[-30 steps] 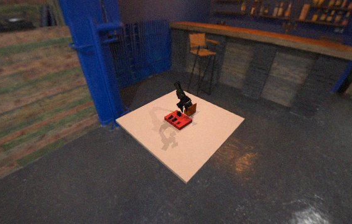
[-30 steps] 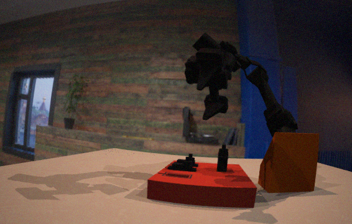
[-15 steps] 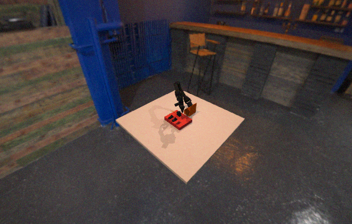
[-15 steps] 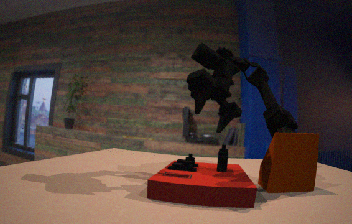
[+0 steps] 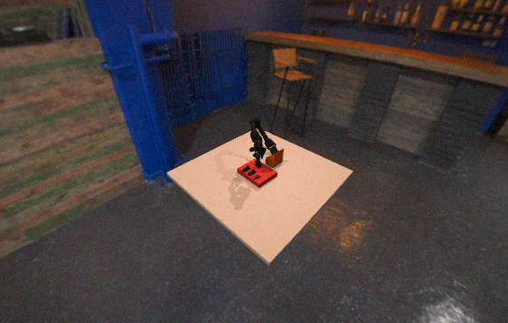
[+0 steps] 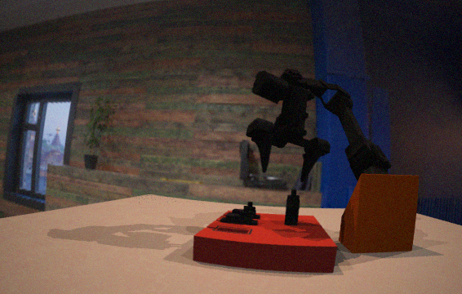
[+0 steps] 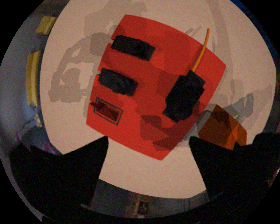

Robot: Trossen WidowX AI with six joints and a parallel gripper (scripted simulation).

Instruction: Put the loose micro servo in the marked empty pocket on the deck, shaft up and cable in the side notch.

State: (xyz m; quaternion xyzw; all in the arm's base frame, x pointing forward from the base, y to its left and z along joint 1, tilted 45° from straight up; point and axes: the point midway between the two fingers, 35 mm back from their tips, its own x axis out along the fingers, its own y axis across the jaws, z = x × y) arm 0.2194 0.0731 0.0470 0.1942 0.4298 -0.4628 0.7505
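My gripper tip is 130 mm above the red deck, 20 mm past it and 10 mm to the left of it.
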